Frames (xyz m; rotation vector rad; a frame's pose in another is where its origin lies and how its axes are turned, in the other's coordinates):
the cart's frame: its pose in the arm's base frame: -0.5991 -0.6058 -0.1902 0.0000 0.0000 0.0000
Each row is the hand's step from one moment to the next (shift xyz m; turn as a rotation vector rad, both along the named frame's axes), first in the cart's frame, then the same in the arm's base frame.
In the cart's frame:
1: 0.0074 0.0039 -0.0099 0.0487 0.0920 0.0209
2: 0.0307 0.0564 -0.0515 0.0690 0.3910 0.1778
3: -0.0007 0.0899 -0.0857 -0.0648 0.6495 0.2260
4: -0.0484 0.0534 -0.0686 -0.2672 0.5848 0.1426
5: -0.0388 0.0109 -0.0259 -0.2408 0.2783 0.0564
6: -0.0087 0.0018 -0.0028 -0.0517 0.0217 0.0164
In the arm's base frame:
1: 0.0074 0.0039 -0.0099 0.0487 0.0920 0.0209
2: 0.0307 0.0564 -0.0515 0.0690 0.3910 0.1778
3: -0.0007 0.0899 -0.0857 -0.0648 0.6495 0.2260
4: -0.0484 0.0534 -0.0686 -0.2672 0.5848 0.1426
5: -0.0388 0.0109 -0.0259 -0.2408 0.2783 0.0564
6: -0.0087 0.0018 -0.0028 -0.0517 0.0217 0.0164

